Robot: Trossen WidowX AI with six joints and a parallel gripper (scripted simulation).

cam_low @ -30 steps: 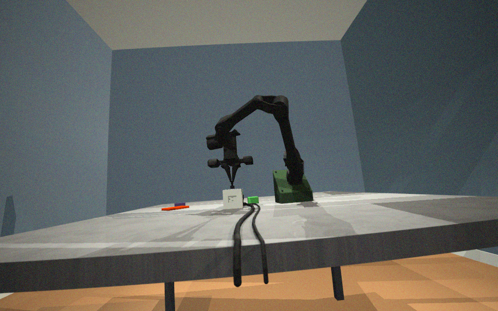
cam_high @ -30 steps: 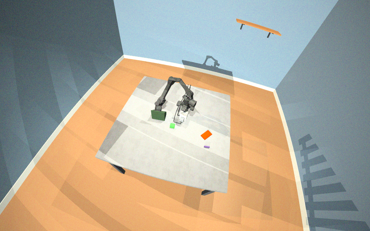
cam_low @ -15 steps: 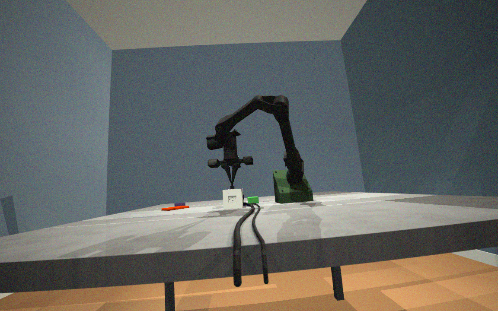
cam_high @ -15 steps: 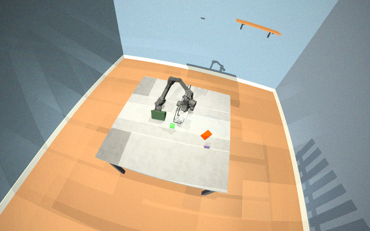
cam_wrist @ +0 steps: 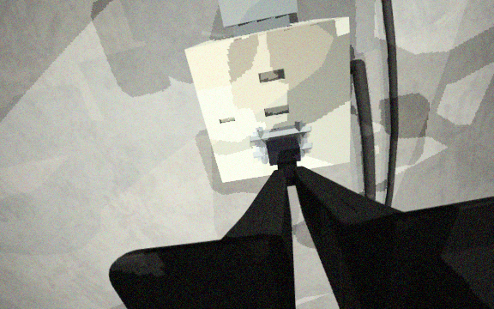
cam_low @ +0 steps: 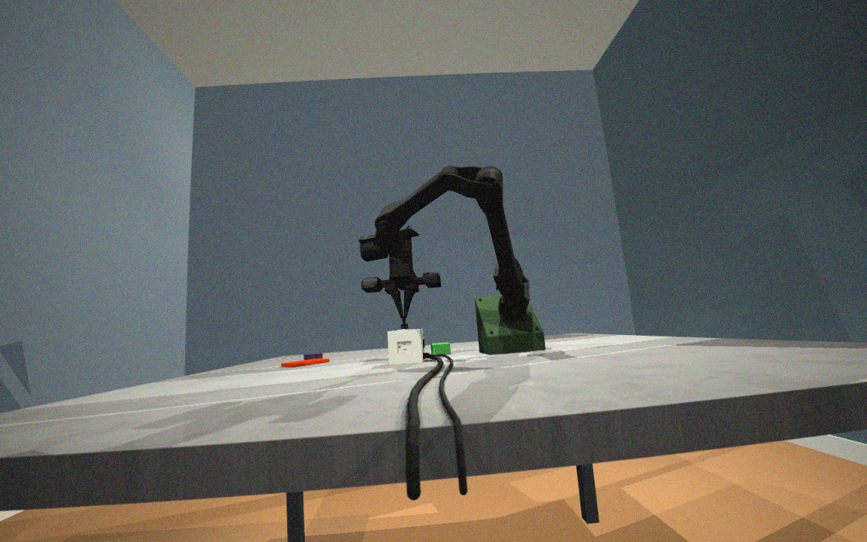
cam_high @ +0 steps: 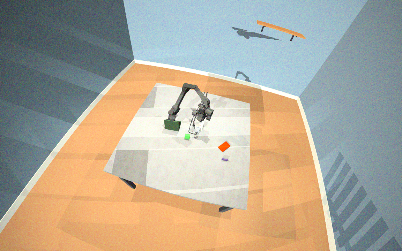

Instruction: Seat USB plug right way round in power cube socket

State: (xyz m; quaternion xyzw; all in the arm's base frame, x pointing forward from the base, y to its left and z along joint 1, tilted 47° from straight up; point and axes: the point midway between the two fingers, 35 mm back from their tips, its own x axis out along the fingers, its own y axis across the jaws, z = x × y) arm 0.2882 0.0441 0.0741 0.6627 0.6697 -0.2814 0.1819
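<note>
Now: gripper tip 20 mm above the dark USB plug. From my gripper tip the other things lie so: purple piece (310 mm ahead, 330 mm to the right, 90 mm below); orange flat piece (290 mm ahead, 190 mm to the right, 100 mm below); green block (90 mm behind, 180 mm to the right, 90 mm below).
</note>
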